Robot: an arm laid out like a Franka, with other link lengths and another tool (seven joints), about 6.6 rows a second.
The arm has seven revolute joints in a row. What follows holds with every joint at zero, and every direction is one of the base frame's. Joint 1 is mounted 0.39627 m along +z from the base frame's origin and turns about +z. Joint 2 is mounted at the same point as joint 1 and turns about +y. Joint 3 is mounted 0.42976 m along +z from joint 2 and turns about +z. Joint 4 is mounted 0.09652 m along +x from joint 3 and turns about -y. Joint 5 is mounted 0.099 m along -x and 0.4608 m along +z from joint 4 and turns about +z. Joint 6 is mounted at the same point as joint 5 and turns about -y. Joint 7 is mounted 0.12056 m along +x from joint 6 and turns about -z. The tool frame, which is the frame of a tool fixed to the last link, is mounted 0.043 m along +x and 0.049 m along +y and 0.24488 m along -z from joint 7; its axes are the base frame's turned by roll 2.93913, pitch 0 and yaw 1.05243 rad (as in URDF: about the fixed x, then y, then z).
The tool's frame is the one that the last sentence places.
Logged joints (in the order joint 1, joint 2, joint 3, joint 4, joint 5, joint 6, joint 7), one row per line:
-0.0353 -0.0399 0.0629 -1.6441 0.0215 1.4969 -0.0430
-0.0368 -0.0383 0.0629 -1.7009 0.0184 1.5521 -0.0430
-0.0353 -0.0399 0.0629 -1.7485 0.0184 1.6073 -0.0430
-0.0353 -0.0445 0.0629 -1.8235 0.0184 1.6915 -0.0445
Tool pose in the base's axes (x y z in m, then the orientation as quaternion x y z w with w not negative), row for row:
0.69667 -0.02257 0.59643 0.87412 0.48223 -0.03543 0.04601
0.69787 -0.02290 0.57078 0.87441 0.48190 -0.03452 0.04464
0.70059 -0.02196 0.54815 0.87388 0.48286 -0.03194 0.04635
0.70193 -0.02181 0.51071 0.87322 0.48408 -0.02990 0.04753
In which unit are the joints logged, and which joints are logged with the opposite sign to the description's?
The joints are logged in radians. Opposite sign: joint 2, joint 3, joint 5.
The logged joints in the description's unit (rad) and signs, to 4 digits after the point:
-0.0353 0.0399 -0.0629 -1.6441 -0.0215 1.4969 -0.0430
-0.0368 0.0383 -0.0629 -1.7009 -0.0184 1.5521 -0.0430
-0.0353 0.0399 -0.0629 -1.7485 -0.0184 1.6073 -0.0430
-0.0353 0.0445 -0.0629 -1.8235 -0.0184 1.6915 -0.0445

